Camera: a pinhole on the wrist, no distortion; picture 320 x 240 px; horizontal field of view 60.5 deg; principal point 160.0 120.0 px. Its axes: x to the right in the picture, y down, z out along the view. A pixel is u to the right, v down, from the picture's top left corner.
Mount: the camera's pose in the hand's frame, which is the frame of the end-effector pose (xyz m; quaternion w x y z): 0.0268 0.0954 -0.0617 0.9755 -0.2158 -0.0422 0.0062
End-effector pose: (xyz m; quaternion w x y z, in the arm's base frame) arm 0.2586 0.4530 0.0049 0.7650 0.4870 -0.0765 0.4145
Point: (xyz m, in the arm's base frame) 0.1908 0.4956 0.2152
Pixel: 303.9 207.5
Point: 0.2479 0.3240 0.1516
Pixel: outside the picture
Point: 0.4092 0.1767 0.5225
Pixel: 274.4 42.9
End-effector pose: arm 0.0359 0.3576 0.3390 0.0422 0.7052 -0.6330 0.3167
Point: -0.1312 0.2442 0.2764
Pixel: 269.8 229.8
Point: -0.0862 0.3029 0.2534
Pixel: 133.8 134.0
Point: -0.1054 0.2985 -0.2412
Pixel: 55.7 125.3
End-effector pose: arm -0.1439 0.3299 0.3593 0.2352 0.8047 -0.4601 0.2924
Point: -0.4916 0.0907 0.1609
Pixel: 68.1 231.8
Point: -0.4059 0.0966 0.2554
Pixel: 124.7 226.0
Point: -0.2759 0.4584 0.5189
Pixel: behind the camera
